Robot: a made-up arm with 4 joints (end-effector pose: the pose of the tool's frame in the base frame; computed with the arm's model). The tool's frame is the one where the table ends.
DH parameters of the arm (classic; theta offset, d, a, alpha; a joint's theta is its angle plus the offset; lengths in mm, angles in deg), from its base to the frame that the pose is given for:
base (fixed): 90 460 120 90
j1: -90 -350 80 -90
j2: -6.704 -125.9 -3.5 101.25
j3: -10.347 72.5 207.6 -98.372
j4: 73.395 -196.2 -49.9 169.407
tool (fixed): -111.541 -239.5 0 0
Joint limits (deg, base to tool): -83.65..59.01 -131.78..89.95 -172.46..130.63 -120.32..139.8
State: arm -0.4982 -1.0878 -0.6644 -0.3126
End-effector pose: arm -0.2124 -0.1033 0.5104 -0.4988 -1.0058 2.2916
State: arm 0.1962 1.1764 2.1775 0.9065
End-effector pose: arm -0.1572 0.1582 0.3076 -2.1425 1.1743 1.5077
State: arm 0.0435 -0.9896 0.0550 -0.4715
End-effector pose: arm -0.1896 0.0046 0.3788 0.1618 -2.1657 2.2113
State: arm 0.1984 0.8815 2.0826 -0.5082
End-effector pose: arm -0.2235 0.1153 0.3760 1.1176 -2.6307 -1.0047
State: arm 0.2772 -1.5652 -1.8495 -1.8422
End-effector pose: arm -0.4068 -0.1413 0.2624 -1.4575 0.0638 2.1197
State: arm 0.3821 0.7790 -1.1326 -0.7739
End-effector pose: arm -0.3710 -0.0673 0.2228 1.3921 -0.2177 1.8462
